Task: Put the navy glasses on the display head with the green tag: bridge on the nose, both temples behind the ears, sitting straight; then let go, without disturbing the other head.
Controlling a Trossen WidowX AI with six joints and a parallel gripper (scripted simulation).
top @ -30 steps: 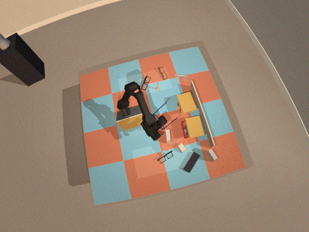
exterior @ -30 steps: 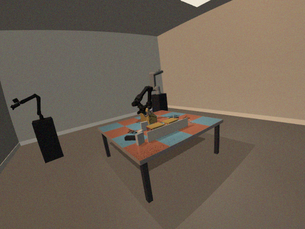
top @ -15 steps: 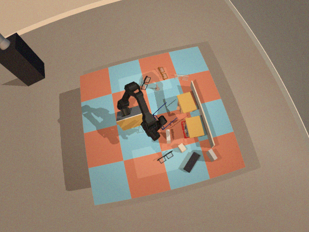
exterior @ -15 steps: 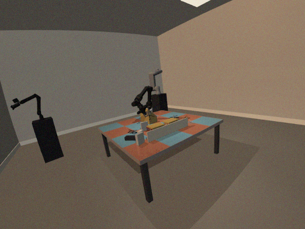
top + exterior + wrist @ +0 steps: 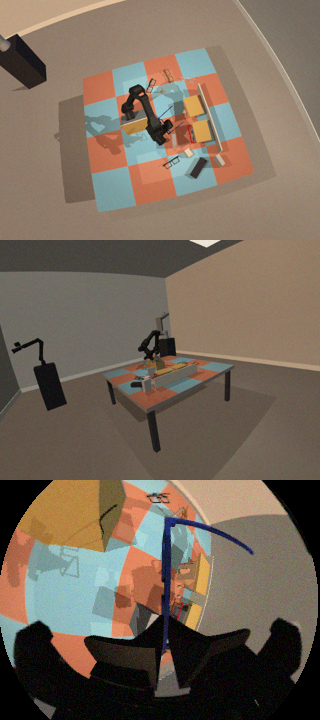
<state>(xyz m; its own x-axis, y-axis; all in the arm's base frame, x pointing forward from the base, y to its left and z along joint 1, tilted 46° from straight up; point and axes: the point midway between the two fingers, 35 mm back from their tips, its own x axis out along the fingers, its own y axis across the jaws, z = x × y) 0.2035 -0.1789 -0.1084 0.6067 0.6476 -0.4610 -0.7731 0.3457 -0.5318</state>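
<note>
The yellow-topped head is 25 cm ahead of my gripper tip, 14 cm to the left of it and 12 cm below it. Also, from my gripper tip: black case: 33 cm to the right, 16 cm below, 12 cm ahead; display head: 22 cm ahead, 12 cm below, 8 cm to the right; pale backboard: 37 cm ahead, 12 cm below, 1 cm to the left.
</note>
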